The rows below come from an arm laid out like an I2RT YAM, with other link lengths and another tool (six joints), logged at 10 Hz.
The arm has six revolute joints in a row. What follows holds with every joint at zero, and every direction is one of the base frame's.
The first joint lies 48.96 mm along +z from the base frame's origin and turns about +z.
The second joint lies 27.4 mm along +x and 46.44 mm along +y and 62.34 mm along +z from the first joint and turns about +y.
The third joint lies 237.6 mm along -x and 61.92 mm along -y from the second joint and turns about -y.
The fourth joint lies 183.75 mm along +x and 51.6 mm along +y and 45 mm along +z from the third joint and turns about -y.
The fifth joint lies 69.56 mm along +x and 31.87 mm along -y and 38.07 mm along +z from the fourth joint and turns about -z.
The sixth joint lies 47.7 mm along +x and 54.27 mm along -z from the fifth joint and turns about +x.
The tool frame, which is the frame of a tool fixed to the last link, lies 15 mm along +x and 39 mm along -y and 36 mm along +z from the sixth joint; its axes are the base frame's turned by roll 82.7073, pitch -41.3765 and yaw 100.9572 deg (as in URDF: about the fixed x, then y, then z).
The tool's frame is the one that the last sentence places.
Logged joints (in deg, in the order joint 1, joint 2, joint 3, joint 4, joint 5, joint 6), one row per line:
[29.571 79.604 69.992 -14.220 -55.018 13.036]
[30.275 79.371 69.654 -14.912 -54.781 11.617]
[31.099 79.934 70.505 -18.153 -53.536 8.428]
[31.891 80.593 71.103 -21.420 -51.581 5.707]
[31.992 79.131 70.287 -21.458 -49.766 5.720]
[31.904 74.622 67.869 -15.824 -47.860 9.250]
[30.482 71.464 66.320 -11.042 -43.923 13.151]
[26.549 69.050 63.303 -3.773 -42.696 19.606]
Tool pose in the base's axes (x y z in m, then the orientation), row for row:
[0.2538 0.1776 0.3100 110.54 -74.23 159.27]
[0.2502 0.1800 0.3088 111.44 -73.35 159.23]
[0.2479 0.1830 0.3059 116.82 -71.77 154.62]
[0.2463 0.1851 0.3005 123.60 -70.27 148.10]
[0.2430 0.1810 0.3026 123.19 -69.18 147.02]
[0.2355 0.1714 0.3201 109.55 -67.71 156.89]
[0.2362 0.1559 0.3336 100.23 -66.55 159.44]
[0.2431 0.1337 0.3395 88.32 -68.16 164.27]
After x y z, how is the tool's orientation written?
As angles about the fixed x, y, z axes (roll, pitch, yaw), in degrees.
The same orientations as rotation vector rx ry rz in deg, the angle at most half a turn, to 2 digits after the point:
[-65.92 -84.24 -77.49]
[-65.16 -85.53 -77.16]
[-65.58 -88.06 -76.13]
[-67.19 -90.39 -74.70]
[-68.36 -90.90 -76.12]
[-66.89 -89.09 -83.18]
[-69.42 -85.66 -90.82]
[-72.38 -78.36 -97.38]

